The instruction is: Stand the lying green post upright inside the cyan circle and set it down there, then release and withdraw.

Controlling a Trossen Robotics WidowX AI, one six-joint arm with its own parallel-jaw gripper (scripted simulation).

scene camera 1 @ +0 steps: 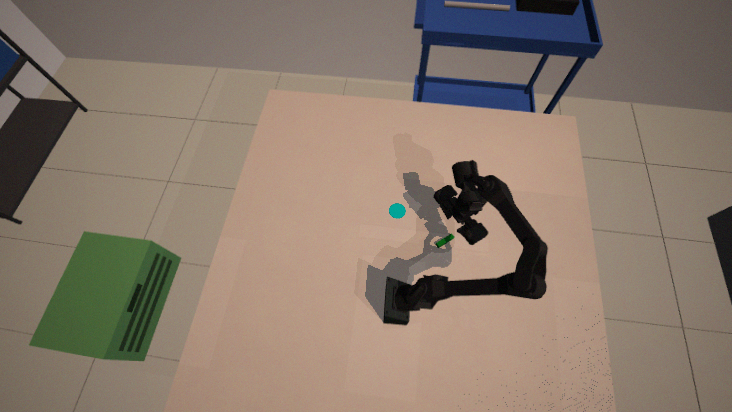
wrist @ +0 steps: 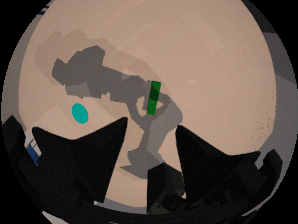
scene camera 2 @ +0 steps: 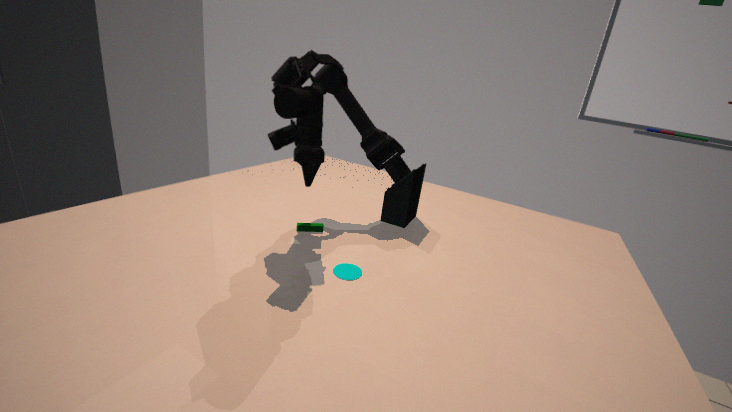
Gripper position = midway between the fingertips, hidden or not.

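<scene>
You'd find my gripper at these spots: (scene camera 2: 307, 183), (scene camera 1: 453, 224) and (wrist: 152, 125).
</scene>
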